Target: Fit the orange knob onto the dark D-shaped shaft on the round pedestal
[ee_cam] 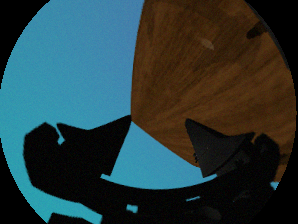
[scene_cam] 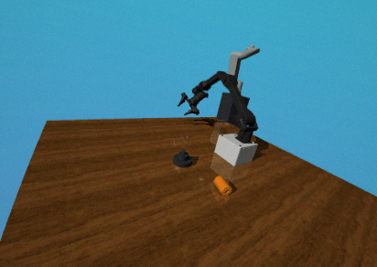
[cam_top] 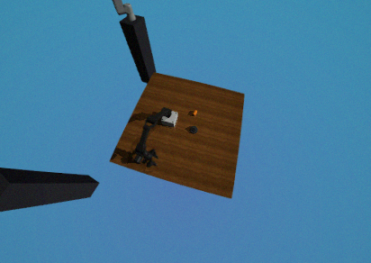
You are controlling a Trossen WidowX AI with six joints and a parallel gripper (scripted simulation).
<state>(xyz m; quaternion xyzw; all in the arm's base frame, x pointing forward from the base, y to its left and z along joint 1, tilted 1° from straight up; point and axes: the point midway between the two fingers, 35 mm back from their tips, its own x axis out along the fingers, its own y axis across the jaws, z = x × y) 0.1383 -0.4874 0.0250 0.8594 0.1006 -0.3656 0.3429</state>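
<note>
My gripper tip is now 690 mm to the right of the orange knob, 80 mm short of it and 80 mm above it. The rest, counted from my gripper tip: round dark pedestal 490 mm to the left, 160 mm ahead, 70 mm below.
</note>
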